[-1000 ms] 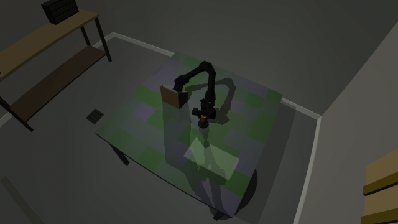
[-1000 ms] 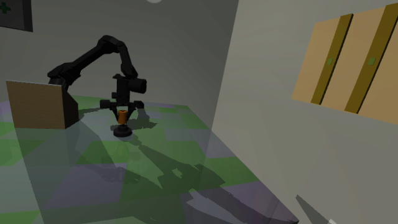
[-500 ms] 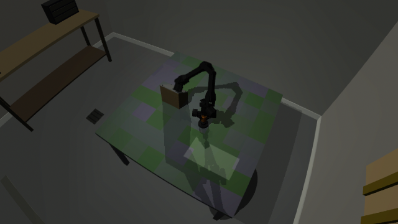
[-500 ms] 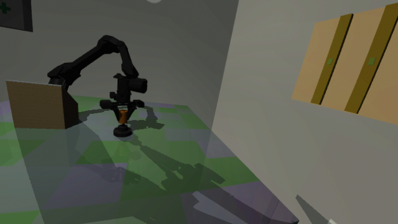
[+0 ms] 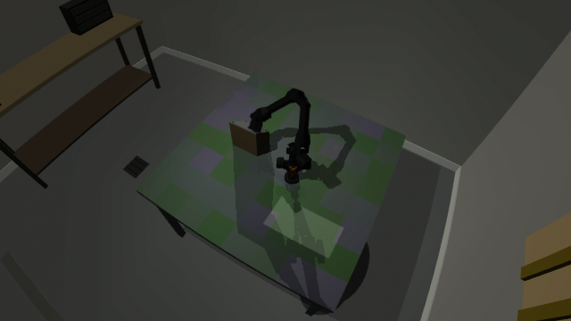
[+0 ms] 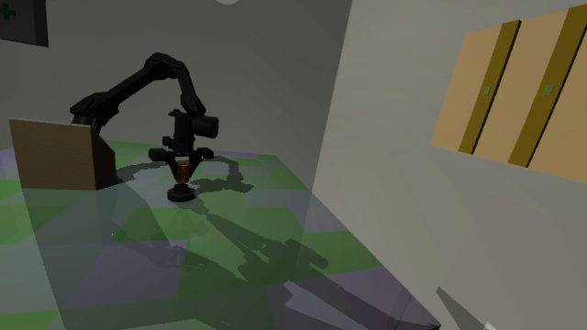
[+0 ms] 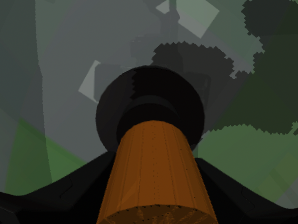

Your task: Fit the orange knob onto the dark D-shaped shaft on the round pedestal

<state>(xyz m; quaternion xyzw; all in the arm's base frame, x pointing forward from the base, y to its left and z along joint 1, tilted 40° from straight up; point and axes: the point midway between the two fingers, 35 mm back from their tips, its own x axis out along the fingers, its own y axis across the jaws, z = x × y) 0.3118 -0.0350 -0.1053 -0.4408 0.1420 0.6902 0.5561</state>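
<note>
The orange knob lies 20 mm above my gripper tip. From my gripper tip the other things lie so: dark round pedestal: 40 mm below.
</note>
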